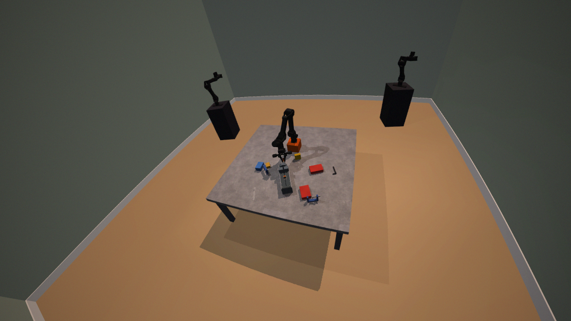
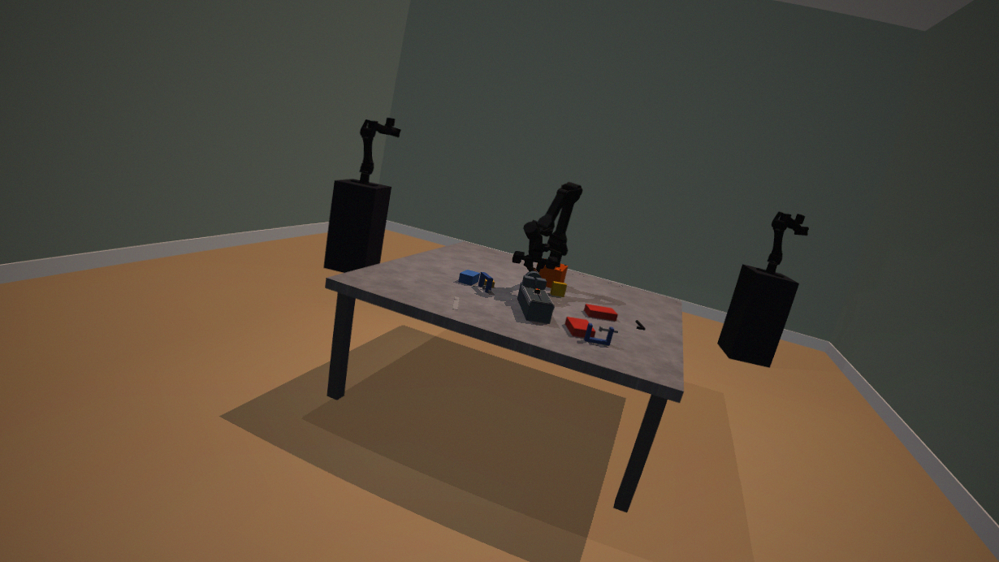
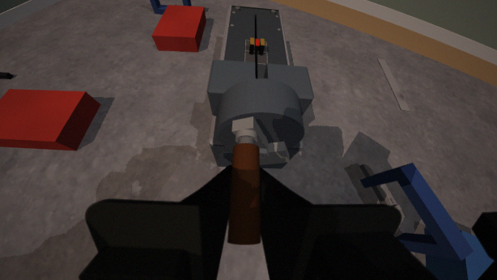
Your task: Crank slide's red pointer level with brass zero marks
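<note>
Now: the brown crank handle 20 mm behind my gripper tip and 20 mm above it. The rest, counted from my gripper tip: yellow cube 160 mm behind, 110 mm to the left, 60 mm below; then red pointer 160 mm ahead, 30 mm to the left, 10 mm below; then blue block 270 mm to the right, 70 mm below, 40 mm behind.
</note>
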